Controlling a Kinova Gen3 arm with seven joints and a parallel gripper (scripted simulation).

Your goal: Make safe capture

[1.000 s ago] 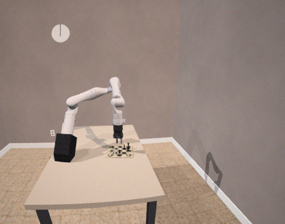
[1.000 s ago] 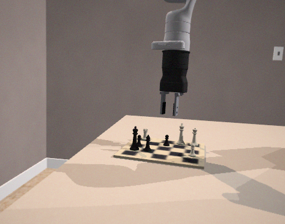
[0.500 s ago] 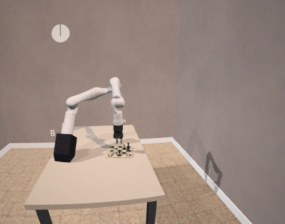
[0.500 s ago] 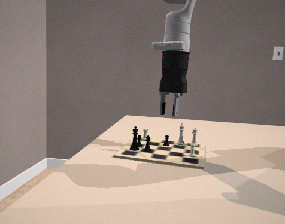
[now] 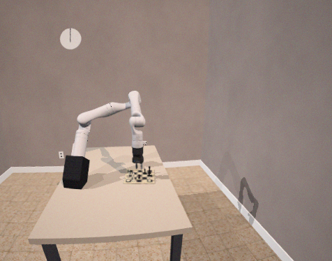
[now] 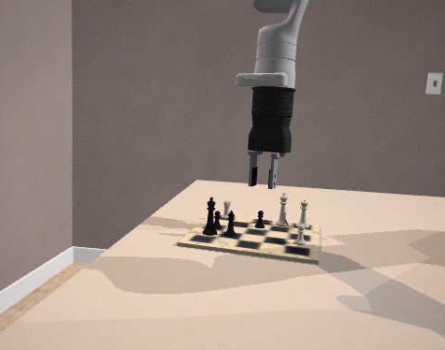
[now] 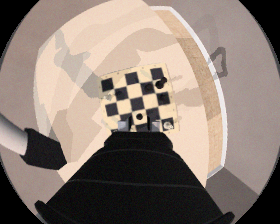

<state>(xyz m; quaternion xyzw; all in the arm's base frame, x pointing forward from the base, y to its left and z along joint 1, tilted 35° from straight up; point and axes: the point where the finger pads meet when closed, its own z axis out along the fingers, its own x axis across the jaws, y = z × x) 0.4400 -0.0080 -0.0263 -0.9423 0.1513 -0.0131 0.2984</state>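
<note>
My hand is 4 cm past the white king, 3 cm to the left of it and 6 cm above it. From my hand the other things lie so: white queen (8 cm behind, 3 cm to the right, 7 cm below); then black bishop (4 cm ahead, 7 cm to the left, 7 cm below); then chessboard (4 cm to the left, 10 cm below).
</note>
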